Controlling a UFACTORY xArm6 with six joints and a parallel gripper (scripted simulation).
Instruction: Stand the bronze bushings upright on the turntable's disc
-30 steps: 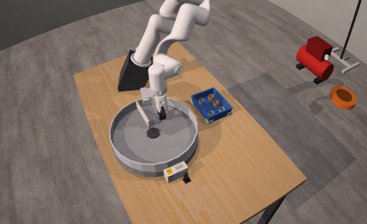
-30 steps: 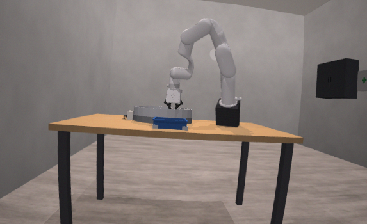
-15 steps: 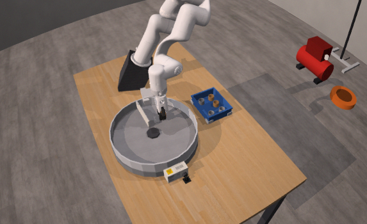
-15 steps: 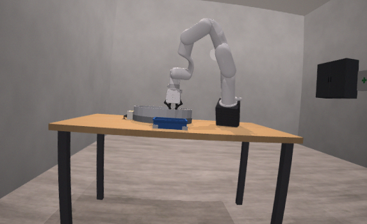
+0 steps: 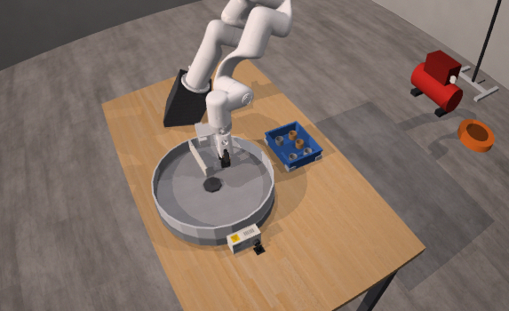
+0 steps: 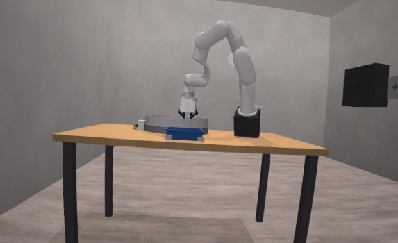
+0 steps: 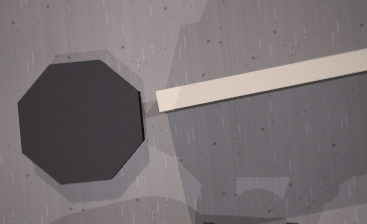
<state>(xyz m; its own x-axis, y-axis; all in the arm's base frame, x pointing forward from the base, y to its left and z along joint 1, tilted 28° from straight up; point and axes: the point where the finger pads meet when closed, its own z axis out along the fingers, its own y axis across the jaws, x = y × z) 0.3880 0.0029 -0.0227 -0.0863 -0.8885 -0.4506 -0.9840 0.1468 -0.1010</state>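
The blue crate lies 280 mm to the left of my hand, 60 mm below it and 10 mm behind it. From my hand the other things lie so: grey turntable disc 80 mm ahead, 70 mm to the right, 30 mm below.
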